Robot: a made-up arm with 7 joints. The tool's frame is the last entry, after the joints.
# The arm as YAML. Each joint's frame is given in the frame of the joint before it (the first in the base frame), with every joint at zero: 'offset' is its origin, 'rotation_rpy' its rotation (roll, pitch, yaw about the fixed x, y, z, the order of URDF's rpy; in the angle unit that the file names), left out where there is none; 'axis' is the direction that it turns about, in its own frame. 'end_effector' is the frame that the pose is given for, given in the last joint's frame.
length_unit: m
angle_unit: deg
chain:
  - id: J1
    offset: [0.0, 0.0, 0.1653]
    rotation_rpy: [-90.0, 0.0, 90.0]
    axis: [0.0, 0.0, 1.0]
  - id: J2
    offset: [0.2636, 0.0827, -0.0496]
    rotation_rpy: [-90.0, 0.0, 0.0]
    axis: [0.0, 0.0, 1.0]
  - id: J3
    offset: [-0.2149, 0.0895, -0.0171]
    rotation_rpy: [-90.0, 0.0, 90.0]
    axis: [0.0, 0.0, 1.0]
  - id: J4
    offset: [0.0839, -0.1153, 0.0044]
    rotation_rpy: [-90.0, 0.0, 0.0]
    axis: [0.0, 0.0, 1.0]
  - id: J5
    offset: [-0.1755, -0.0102, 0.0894]
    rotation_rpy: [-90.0, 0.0, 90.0]
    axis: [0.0, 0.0, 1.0]
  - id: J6
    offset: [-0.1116, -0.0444, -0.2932]
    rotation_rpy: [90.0, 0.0, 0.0]
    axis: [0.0, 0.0, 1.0]
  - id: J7
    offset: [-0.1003, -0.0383, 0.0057]
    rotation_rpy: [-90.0, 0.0, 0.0]
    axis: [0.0, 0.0, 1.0]
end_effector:
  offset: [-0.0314, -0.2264, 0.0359]
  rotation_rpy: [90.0, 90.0, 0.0]
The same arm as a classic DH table. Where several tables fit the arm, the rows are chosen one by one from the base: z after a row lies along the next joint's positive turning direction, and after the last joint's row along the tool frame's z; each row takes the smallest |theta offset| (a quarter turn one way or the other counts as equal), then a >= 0, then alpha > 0; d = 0 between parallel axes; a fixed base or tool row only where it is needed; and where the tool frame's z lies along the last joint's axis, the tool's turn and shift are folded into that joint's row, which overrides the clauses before.
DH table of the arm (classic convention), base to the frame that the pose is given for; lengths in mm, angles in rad. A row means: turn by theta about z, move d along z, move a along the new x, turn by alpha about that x. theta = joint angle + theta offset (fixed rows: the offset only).
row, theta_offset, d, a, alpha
base (fixed), -1.5708, 165.3, 0, 1.5708
J1, 0, -49.6, -263.6, 1.5708
J2, -1.5708, 65.6, 89.5, -1.5708
J3, 0, 219.3, 83.9, -1.5708
J4, -1.5708, -25.9, 10.2, 1.5708
J5, 0, -117.7, 111.6, -1.5708
J6, 0, 50.1, 100.3, 1.5708
J7, 0, -2.4, 31.4, -1.5708
tool (fixed), 1.5708, 226.4, 0, 0

